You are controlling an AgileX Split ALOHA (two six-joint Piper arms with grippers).
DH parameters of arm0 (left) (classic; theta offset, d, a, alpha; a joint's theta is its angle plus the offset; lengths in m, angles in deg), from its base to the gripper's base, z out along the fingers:
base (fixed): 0 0 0 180
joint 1: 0 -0.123 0 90
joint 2: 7.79 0 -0.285 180
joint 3: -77.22 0 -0.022 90
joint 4: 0 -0.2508 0 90
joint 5: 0 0 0.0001 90
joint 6: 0 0.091 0 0
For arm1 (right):
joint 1: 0 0.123 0 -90
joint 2: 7.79 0 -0.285 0
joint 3: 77.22 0 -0.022 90
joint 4: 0 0.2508 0 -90
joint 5: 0 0 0.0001 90
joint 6: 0 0.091 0 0
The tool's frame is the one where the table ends.
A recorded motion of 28 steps. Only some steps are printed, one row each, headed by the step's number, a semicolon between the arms.
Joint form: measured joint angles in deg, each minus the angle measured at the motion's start. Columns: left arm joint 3, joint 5, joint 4, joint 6, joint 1, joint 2; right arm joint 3, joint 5, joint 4, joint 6, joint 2, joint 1.
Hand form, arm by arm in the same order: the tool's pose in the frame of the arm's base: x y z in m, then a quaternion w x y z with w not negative. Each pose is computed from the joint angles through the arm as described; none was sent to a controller.
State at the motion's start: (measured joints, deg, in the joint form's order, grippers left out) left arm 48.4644 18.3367 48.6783 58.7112 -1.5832 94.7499; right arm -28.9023 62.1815 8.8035 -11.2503 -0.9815 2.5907
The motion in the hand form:
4: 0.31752 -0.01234 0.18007 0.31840 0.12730 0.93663 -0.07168; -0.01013 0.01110 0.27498 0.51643 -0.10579 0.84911 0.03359
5: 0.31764 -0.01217 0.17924 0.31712 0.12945 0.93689 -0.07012; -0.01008 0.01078 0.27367 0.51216 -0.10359 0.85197 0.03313
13: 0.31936 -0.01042 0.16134 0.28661 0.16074 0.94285 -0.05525; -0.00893 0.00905 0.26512 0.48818 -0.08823 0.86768 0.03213
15: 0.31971 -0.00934 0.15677 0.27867 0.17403 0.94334 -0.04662; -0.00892 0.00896 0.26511 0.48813 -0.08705 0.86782 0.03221
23: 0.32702 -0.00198 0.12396 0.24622 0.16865 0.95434 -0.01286; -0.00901 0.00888 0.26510 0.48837 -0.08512 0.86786 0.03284
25: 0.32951 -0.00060 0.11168 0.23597 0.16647 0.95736 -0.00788; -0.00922 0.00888 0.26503 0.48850 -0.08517 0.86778 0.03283
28: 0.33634 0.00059 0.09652 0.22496 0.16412 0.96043 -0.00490; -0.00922 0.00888 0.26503 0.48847 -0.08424 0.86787 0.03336
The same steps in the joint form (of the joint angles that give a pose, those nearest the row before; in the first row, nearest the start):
4: 0.00 -0.06 -1.18 0.00 0.00 0.11; 0.24 0.66 -0.61 0.27 -0.06 0.00
5: 0.00 -0.12 -1.51 0.00 0.00 0.25; 0.39 1.06 -0.87 0.60 -0.06 0.00
13: 0.04 -0.24 -5.97 -0.01 0.00 3.31; 1.61 2.89 -2.24 2.78 -0.06 0.00
15: 0.06 -0.52 -8.13 -0.25 0.00 4.08; 1.61 2.89 -2.30 2.93 -0.06 0.00
23: 0.37 -5.35 -16.27 -7.05 0.00 10.29; 1.61 2.89 -2.35 3.18 -0.10 0.00
25: 0.62 -6.70 -16.96 -7.66 0.00 12.71; 1.61 2.94 -2.35 3.18 -0.17 0.00
28: 2.01 -7.84 -17.20 -7.92 0.00 16.27; 1.61 2.94 -2.35 3.30 -0.17 0.00

